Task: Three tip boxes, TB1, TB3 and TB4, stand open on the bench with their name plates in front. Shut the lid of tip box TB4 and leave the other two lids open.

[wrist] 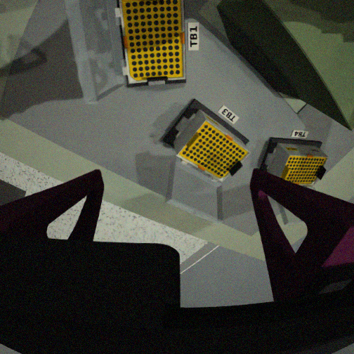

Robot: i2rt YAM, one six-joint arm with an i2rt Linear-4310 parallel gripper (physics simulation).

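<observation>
Tip box TB4 [304,169] is at the right, a small box with a yellow perforated top; its name plate [299,134] is just above it. Its clear lid is open, partly hidden behind my right finger. Tip box TB3 [214,151] stands in the middle, tilted in view, its clear lid [195,194] open below it. Tip box TB1 [154,41] is at the top, its clear lid [92,50] open to its left. My gripper [176,177] is wide open with nothing between its fingers; in view its right fingertip is just left of and below TB4.
The TB1 name plate [193,36] and the TB3 name plate [228,114] lie beside their boxes. A large dark green curved object [285,55] is at the upper right. A pale edge strip [120,196] crosses below the boxes, with a speckled surface [145,232] beyond.
</observation>
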